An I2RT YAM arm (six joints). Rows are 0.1 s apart.
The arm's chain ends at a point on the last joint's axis. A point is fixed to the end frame.
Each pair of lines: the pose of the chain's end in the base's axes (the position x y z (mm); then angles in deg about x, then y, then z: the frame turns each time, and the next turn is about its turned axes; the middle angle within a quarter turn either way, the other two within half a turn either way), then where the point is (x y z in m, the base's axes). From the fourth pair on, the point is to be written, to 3 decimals.
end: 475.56, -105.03, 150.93, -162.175, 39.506, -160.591
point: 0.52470 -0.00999 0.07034
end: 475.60, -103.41, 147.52, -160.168, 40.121, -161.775
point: 0.52484 -0.00607 0.06978
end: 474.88, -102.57, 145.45, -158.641, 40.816, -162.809
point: 0.52451 -0.00367 0.06998
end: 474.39, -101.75, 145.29, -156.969, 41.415, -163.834
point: 0.524 -0.001 0.072
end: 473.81, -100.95, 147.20, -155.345, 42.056, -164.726
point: 0.524 0.001 0.077
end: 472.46, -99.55, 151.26, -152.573, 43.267, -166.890
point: 0.523 0.005 0.085
